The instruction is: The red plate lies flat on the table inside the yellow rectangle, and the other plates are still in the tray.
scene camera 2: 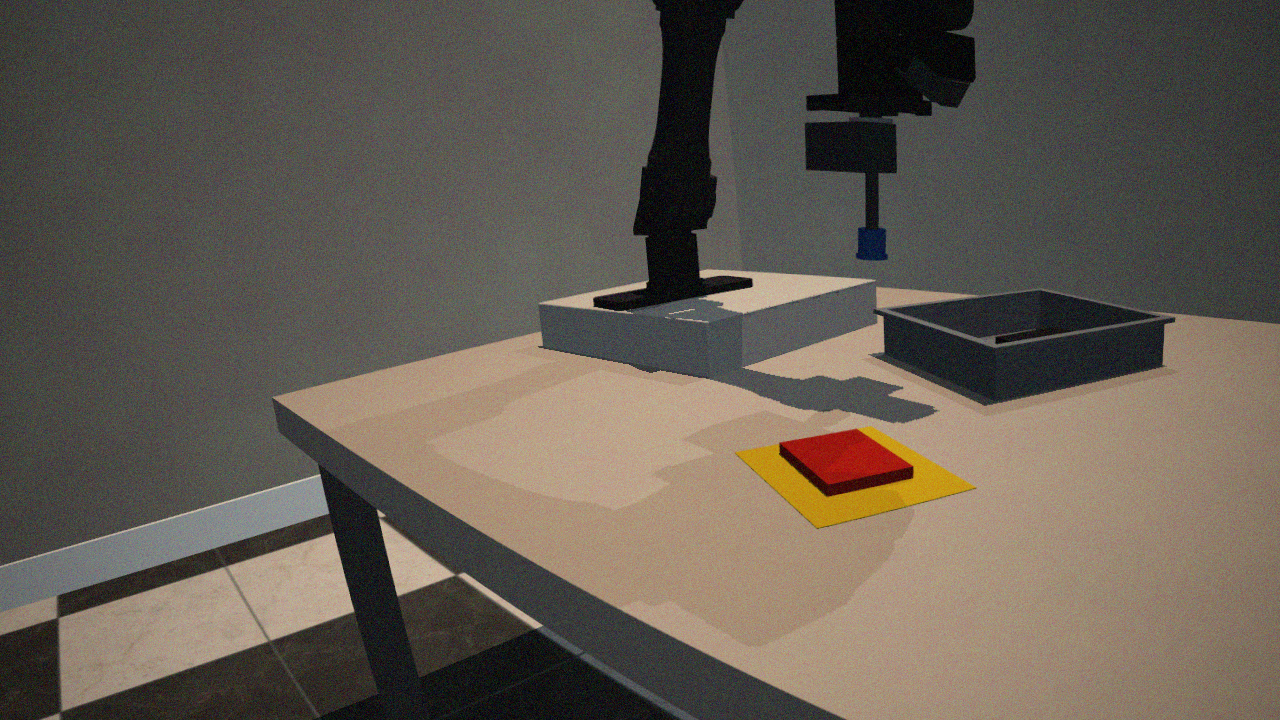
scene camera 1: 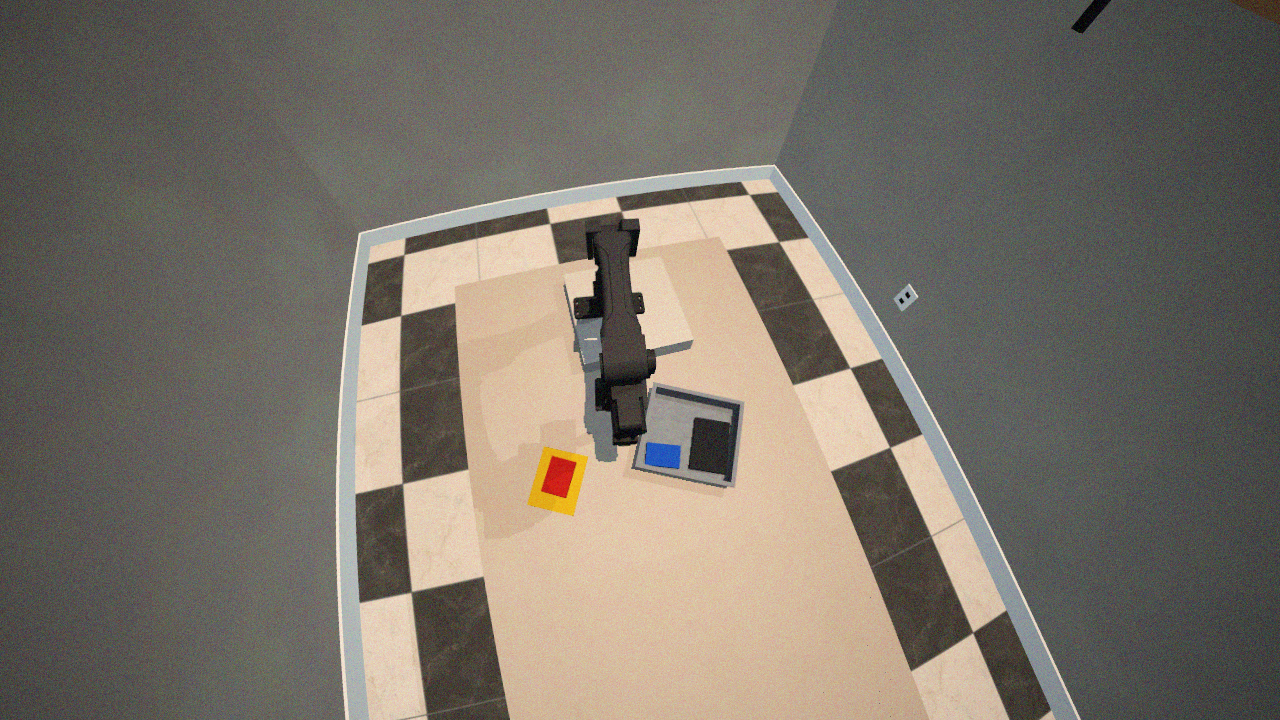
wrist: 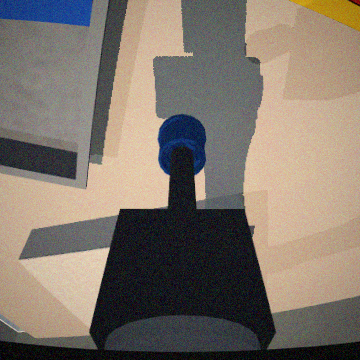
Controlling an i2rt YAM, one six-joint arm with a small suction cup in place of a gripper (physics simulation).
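Seen in the pictures: hand, tool point: (scene camera 2: 871, 258) (wrist: 181, 136); arm's base, link origin: (scene camera 2: 675, 295).
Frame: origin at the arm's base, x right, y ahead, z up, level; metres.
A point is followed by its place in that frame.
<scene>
The red plate (scene camera 1: 558, 477) {x 0.174, y 0.453, z -0.048 m} (scene camera 2: 845, 460) {x 0.181, y 0.460, z -0.048 m} lies flat on the table inside the yellow rectangle (scene camera 1: 543, 503) {x 0.216, y 0.511, z -0.057 m} (scene camera 2: 941, 483) {x 0.155, y 0.526, z -0.057 m}, with yellow showing around it. A corner of the yellow rectangle (wrist: 330, 11) {x 0.158, y 0.391, z -0.057 m} shows at the top right of the wrist view. The blue plate (scene camera 1: 662, 454) {x -0.090, y 0.427, z -0.045 m} (wrist: 45, 11) {x -0.093, y 0.408, z -0.045 m} and the black plate (scene camera 1: 709, 445) {x -0.215, y 0.421, z -0.044 m} lie side by side in the grey tray (scene camera 1: 738, 443) {x -0.280, y 0.434, z -0.007 m} (scene camera 2: 1078, 362) {x -0.122, y 0.486, z -0.037 m} (wrist: 95, 95) {x -0.056, y 0.342, z -0.008 m}. My suction cup (scene camera 2: 871, 244) (wrist: 182, 145) is open, with no plate on it, and hangs high above the table, beside the tray. The arm hides the cup in scene camera 1.
The arm's base stands on a pale block (scene camera 1: 666, 308) {x -0.164, y 0.023, z -0.001 m} (scene camera 2: 810, 322) {x -0.081, y 0.152, z -0.031 m} (wrist: 70, 280) {x -0.164, y 0.078, z 0.000 m} behind the tray and rectangle. The tray has raised walls. The arm's shadow falls on the table between the tray and the yellow rectangle. A table edge (scene camera 2: 537, 573) {x 0.401, y 0.434, z -0.064 m} runs along the left in scene camera 2.
</scene>
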